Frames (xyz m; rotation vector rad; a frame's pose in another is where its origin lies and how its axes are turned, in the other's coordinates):
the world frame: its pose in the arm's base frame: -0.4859 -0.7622 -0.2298 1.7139 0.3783 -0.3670
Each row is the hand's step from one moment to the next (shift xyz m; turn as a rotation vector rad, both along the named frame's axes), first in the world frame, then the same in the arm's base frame.
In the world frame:
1: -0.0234 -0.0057 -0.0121 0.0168 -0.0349 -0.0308
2: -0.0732 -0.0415 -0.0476 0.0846 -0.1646 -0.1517
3: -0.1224 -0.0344 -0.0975 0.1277 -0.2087 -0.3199
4: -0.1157 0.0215 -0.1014 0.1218 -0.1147 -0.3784
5: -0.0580 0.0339 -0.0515 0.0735 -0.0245 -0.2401
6: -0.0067 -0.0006 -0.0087 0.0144 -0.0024 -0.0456
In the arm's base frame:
1: -0.0231 0.0118 0.0074 0.0005 0.0369 -0.0330
2: -0.0824 0.0504 0.0041 0.0073 0.1807 -0.1567
3: -0.1216 0.0961 0.0407 0.0318 0.3557 -0.1862
4: -0.0906 0.0909 0.0875 0.0703 0.3974 -0.0909
5: -0.0351 0.0424 0.0643 0.0627 0.2440 -0.0136
6: -0.0060 0.0084 0.0039 0.0133 0.0460 -0.0008

